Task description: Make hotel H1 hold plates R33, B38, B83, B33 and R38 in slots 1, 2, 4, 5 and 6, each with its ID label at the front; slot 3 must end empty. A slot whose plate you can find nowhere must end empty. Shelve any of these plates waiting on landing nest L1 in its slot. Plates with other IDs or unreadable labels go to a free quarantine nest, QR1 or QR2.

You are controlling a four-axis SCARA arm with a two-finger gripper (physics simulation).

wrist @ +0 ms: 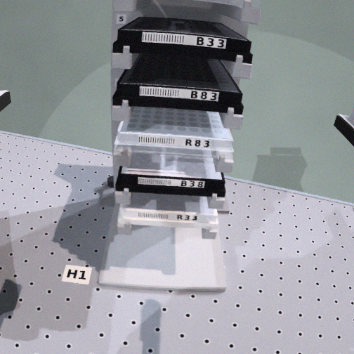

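Hotel H1 (200,265) stands in the middle of the wrist view, its ID labels facing me. From the bottom up it holds clear plate R33 (175,217), black-rimmed plate B38 (170,183), clear plate R83 (175,142) in the third slot, black plate B83 (177,94) and black plate B33 (182,40) beside the slot mark 5. The top of the hotel is cut off, so what slot 6 holds does not show. My gripper (176,79) is open and empty; its fingers show at the left and right edges, wide apart on either side of the hotel. L1, QR1 and QR2 do not show.
The H1 tag (76,274) lies on the perforated deck (280,280) left of the hotel's base. A dark shape (9,296) shows at the lower left edge. Shadows fall across the deck. The green floor (310,80) lies beyond the deck's back edge.
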